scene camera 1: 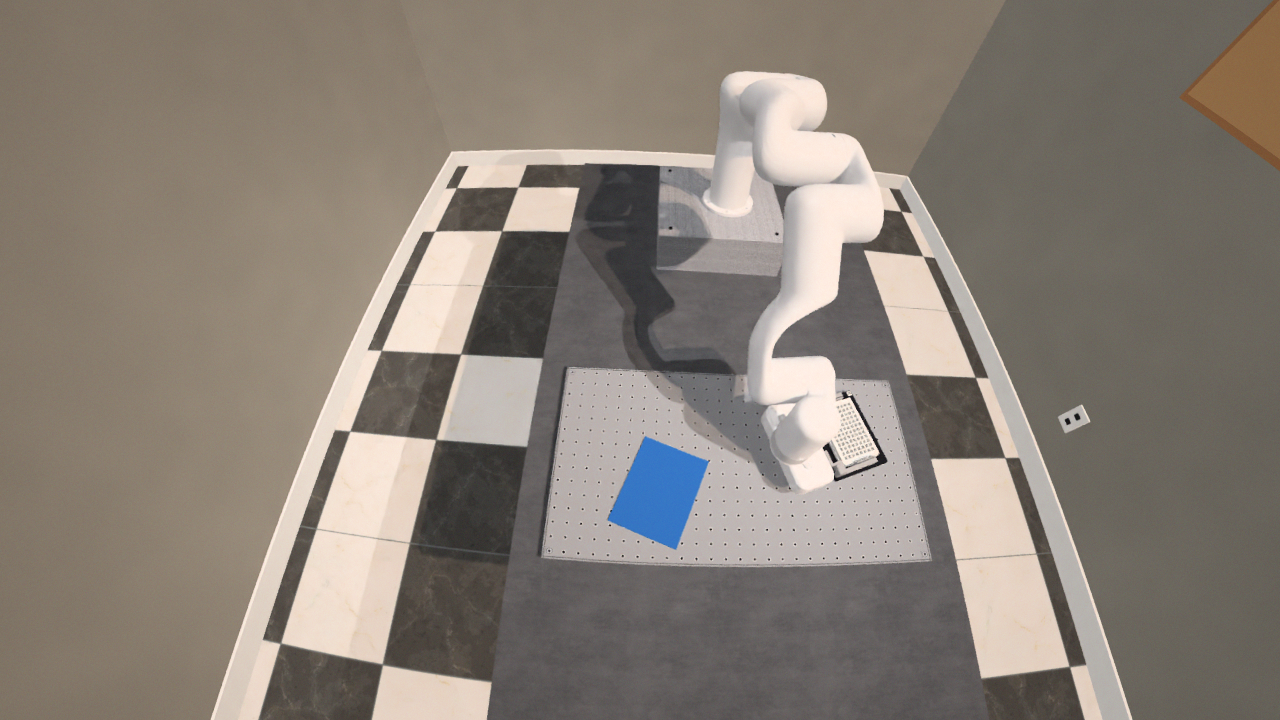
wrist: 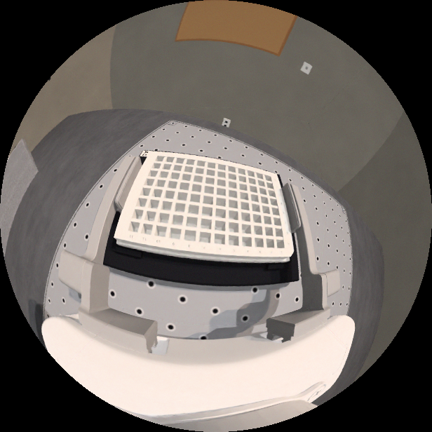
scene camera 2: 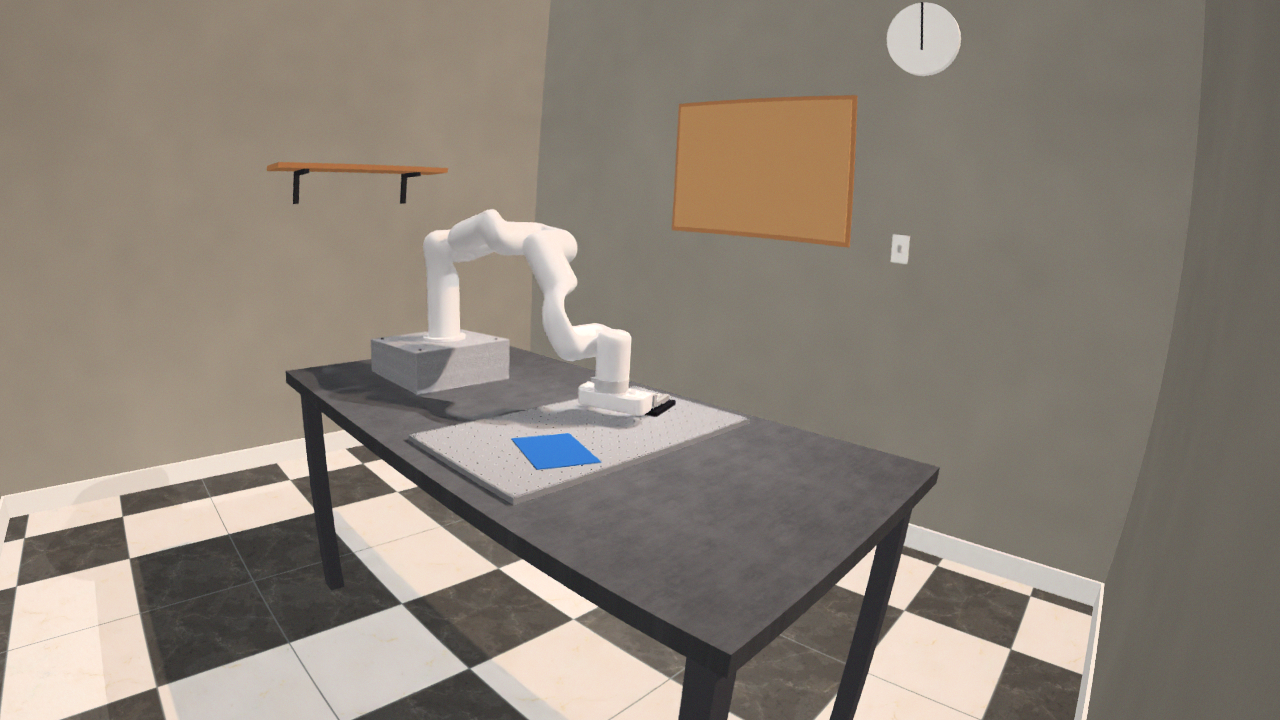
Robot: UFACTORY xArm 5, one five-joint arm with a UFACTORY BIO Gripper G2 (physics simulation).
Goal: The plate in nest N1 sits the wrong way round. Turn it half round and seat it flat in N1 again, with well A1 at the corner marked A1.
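Observation:
The white well plate [scene camera 1: 854, 431] [wrist: 210, 205] lies in the black nest [scene camera 1: 880, 460] [scene camera 2: 662, 408] [wrist: 200, 274], with its grid of wells facing up. Small column numbers run along its near edge in the wrist view, the high ones at the left. A small marked label [wrist: 144, 153] shows at the nest's far left corner; its print is too small to read. My gripper [scene camera 1: 850, 433] [wrist: 209, 197] is low over the nest, with one finger pad against each short end of the plate, shut on it. In scene camera 2 the gripper body hides most of the plate.
A blue sheet [scene camera 1: 658, 492] [scene camera 2: 554, 450] lies on the perforated board [scene camera 1: 742, 541] [scene camera 2: 501, 483], to the left of the nest in scene camera 1. The arm's grey base block [scene camera 1: 716, 256] [scene camera 2: 460, 367] stands at the back of the dark table [scene camera 1: 733, 635] [scene camera 2: 716, 537].

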